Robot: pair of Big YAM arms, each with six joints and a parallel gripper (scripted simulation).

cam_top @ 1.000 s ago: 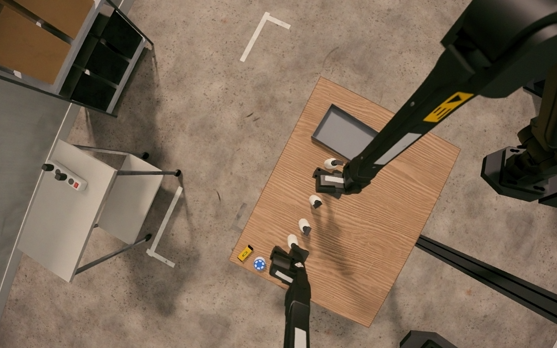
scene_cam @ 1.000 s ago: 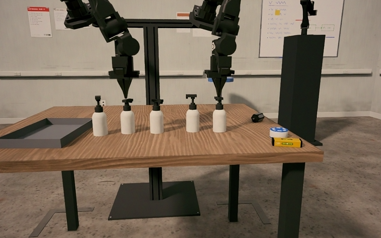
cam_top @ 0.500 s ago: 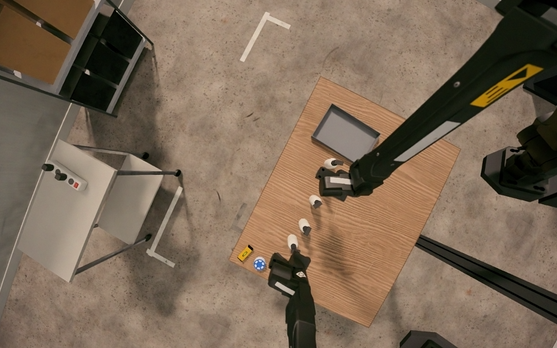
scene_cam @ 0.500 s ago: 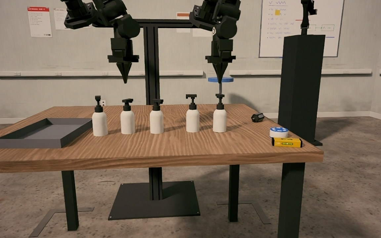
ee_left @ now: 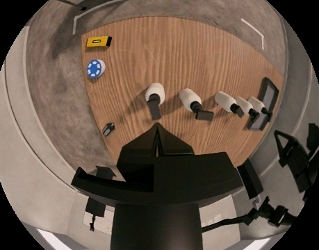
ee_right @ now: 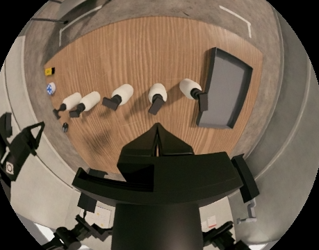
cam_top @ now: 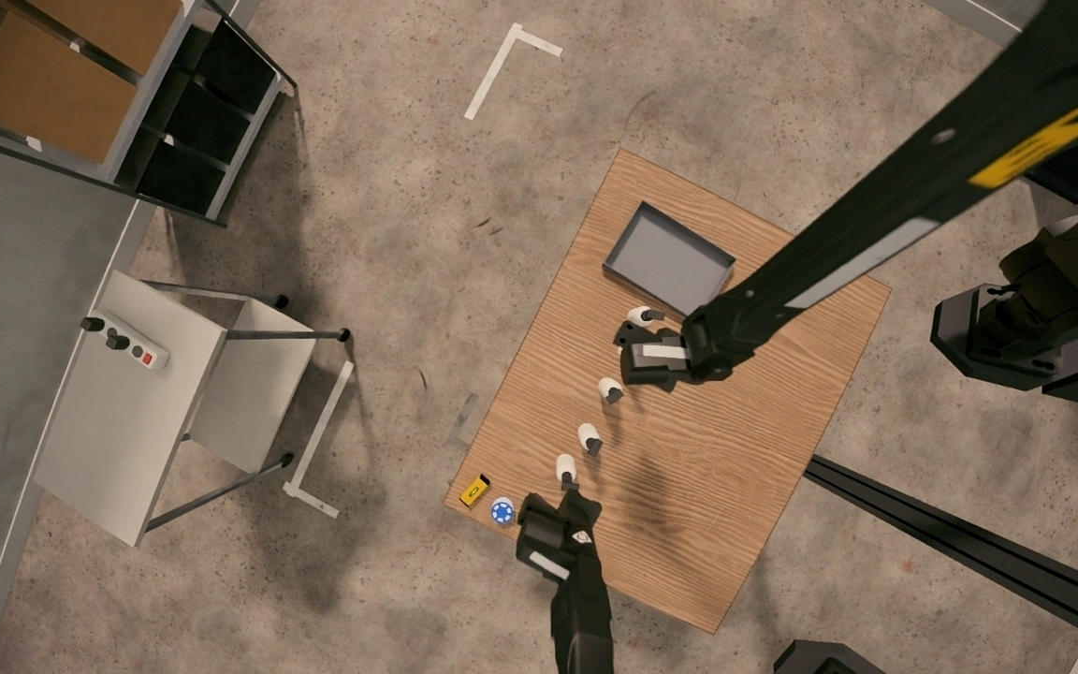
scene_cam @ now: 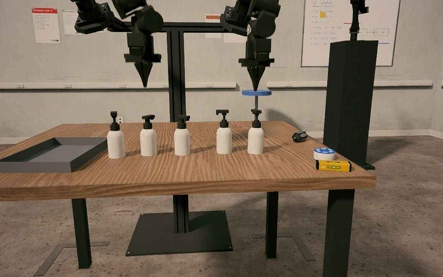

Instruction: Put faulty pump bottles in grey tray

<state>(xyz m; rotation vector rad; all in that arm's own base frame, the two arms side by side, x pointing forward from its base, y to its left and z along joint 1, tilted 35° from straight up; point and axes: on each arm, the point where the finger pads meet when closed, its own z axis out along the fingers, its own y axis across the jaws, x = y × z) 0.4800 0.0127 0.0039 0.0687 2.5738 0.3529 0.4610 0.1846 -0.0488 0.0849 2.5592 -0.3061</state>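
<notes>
The grey tray lies 27 cm to the right of my right hand, 22 cm below it and 1 cm behind it. The rest, counted from my right hand: black object: 54 cm to the left, 21 cm below, 10 cm behind.
</notes>
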